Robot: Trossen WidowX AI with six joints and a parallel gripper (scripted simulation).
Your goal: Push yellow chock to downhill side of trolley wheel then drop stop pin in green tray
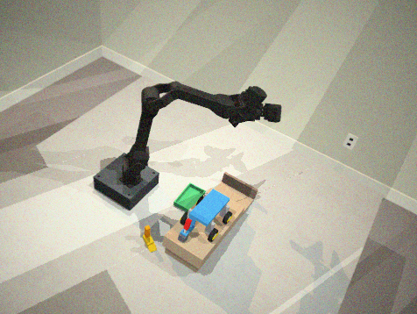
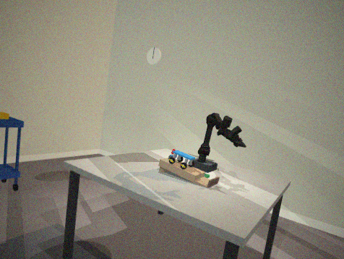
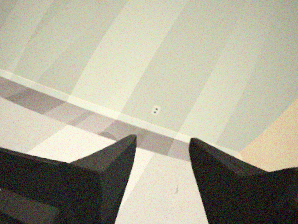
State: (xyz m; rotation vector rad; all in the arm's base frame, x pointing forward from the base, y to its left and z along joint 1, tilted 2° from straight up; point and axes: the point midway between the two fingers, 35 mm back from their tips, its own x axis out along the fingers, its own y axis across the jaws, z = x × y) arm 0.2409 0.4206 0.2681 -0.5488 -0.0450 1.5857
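My gripper tip is now 520 mm to the left of the red-headed stop pin, 170 mm above it and 80 mm short of it. The rest, counted from my gripper tip: blue-topped trolley 420 mm to the right, 190 mm below, 90 mm ahead; ramp 410 mm to the right, 260 mm below, 90 mm ahead; raised stop board 280 mm below, 150 mm to the right, 50 mm ahead.
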